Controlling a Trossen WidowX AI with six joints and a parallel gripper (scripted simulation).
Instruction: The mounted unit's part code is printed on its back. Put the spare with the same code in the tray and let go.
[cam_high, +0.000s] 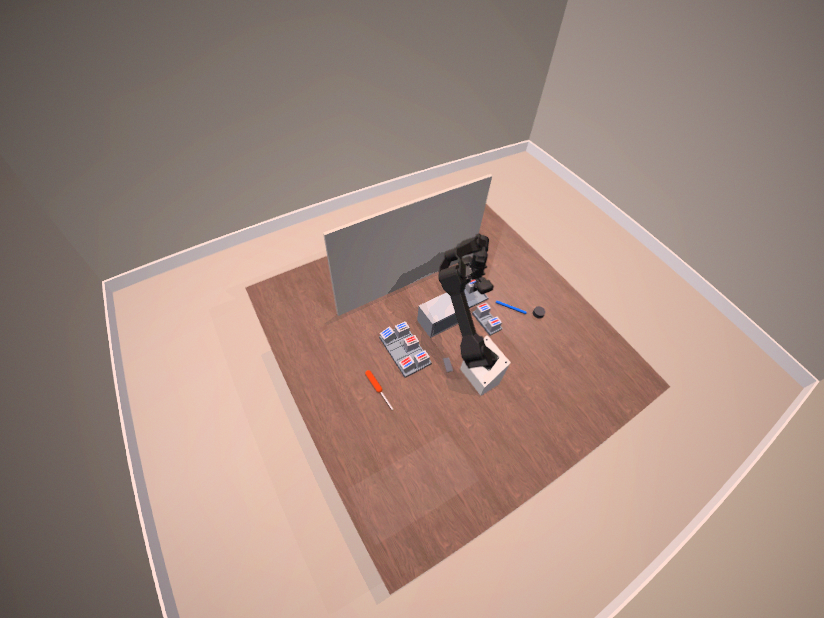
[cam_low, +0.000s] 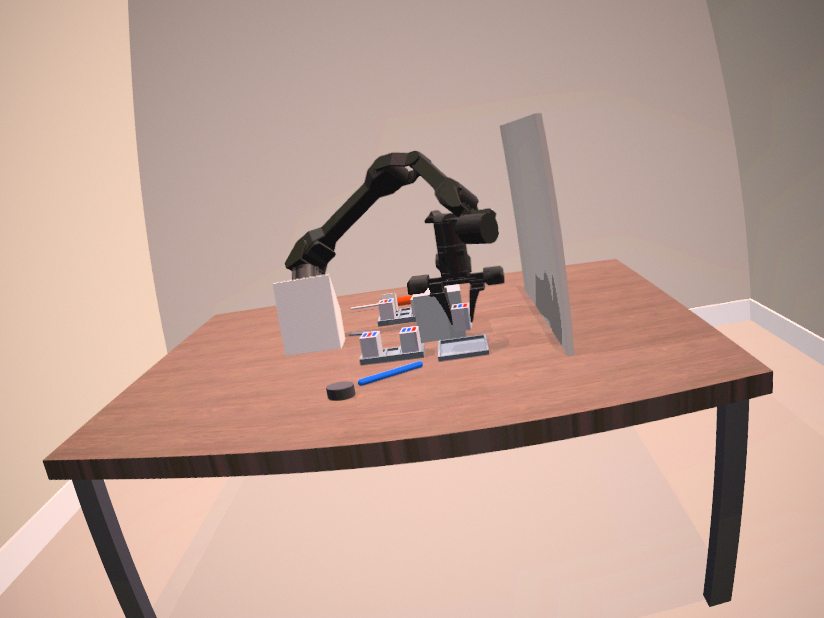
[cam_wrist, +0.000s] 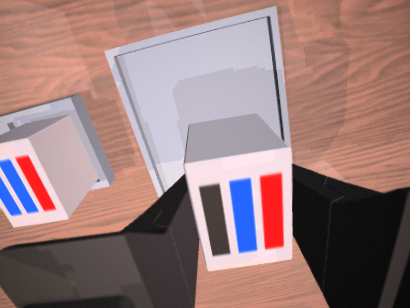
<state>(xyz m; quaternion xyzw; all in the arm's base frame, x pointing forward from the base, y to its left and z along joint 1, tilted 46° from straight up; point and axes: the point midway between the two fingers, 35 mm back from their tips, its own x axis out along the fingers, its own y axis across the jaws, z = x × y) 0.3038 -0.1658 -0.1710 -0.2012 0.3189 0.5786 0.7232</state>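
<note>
Now: gripper tip 5 cm above the shallow grey tray and 1 cm to the right of it. Round my gripper tip: blue pen 16 cm behind, 9 cm to the right, 5 cm below; mounted unit 20 cm to the left, 2 cm behind; grey panel 22 cm ahead, 17 cm above, 16 cm to the left.
</note>
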